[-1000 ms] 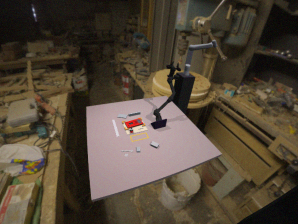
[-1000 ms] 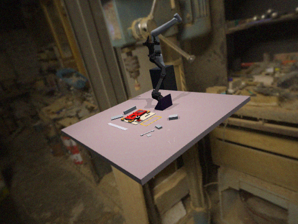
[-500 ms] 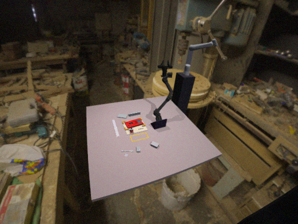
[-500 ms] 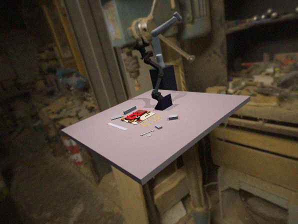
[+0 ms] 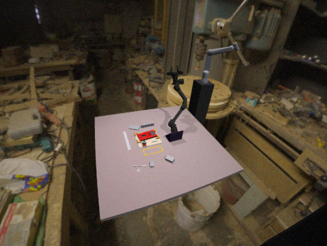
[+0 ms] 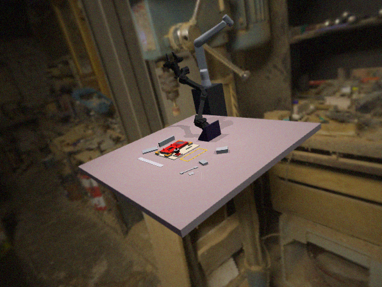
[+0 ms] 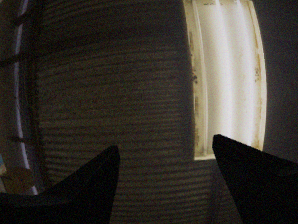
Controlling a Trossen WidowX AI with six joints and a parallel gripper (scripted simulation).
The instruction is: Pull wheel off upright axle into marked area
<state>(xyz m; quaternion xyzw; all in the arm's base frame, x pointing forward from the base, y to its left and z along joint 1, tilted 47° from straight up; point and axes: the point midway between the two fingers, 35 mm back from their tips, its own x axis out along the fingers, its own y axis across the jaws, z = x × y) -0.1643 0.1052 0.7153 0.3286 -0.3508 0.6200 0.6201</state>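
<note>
My gripper tip is now 48 cm short of the wheel, 50 cm to the right of it and 63 cm above it.
</note>
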